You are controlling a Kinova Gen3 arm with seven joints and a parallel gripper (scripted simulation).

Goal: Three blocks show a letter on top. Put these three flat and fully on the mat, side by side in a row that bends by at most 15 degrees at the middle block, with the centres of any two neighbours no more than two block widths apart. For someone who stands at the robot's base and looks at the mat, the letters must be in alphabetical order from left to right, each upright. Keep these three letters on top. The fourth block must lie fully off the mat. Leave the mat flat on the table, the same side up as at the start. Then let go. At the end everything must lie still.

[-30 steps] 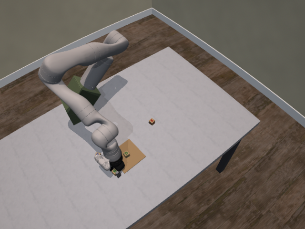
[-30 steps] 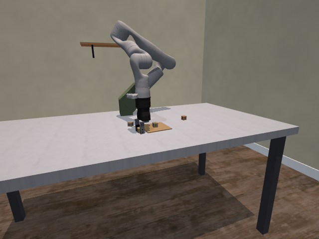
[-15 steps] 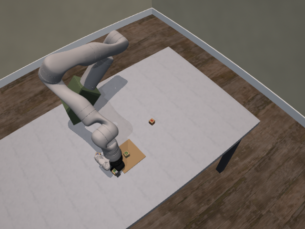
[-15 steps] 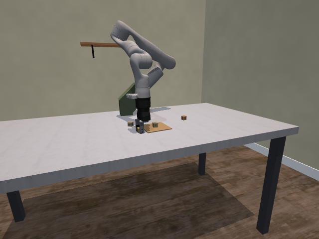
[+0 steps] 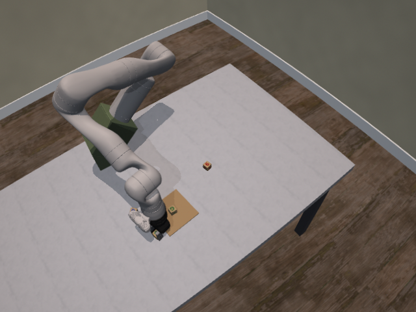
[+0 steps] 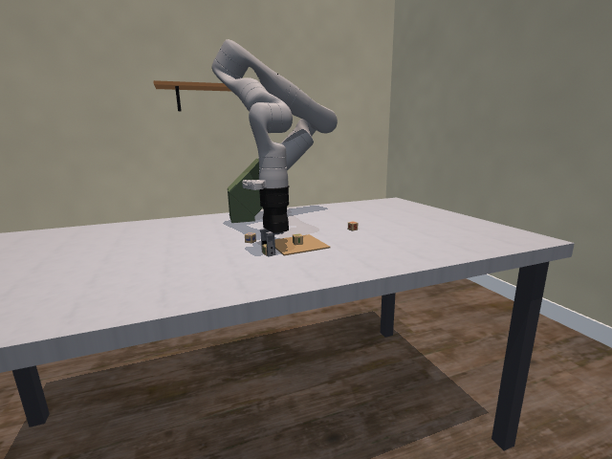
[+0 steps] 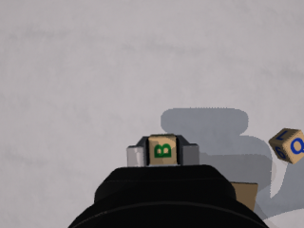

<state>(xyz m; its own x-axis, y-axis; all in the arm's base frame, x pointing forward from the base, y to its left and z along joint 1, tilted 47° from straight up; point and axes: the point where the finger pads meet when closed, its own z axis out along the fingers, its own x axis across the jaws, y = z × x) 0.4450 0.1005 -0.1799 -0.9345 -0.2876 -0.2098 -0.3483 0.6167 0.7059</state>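
Right now the tan mat is 6 cm behind my hand, 9 cm to the left of it and 2 cm below it.
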